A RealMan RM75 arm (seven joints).
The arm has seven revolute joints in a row. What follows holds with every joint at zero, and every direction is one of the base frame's.
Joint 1 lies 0.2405 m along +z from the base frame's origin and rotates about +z.
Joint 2 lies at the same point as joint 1 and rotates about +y.
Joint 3 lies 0.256 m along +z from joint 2 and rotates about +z.
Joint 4 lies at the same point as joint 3 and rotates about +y.
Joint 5 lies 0.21 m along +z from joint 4 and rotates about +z.
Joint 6 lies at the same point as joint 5 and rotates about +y.
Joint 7 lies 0.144 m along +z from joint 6 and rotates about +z.
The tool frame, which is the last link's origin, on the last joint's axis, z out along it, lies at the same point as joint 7; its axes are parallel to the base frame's.
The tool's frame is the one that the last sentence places.
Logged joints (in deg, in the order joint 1, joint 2, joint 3, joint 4, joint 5, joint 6, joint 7), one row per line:
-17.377, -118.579, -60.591, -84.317, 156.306, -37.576, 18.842
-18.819, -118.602, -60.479, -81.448, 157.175, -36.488, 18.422
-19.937, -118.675, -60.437, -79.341, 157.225, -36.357, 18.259
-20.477, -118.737, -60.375, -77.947, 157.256, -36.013, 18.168
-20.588, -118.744, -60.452, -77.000, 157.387, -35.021, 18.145
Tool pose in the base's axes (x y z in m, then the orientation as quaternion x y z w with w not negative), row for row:
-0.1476, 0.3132, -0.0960, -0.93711, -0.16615, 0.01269, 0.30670
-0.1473, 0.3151, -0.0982, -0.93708, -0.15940, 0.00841, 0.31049
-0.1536, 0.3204, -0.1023, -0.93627, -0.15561, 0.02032, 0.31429
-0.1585, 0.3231, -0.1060, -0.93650, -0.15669, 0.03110, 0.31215
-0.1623, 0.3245, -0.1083, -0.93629, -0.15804, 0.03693, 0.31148
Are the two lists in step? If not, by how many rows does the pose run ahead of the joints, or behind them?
The pose runs 1 row behind the joints: the pose in row i belongs to the joints in row i - 1.
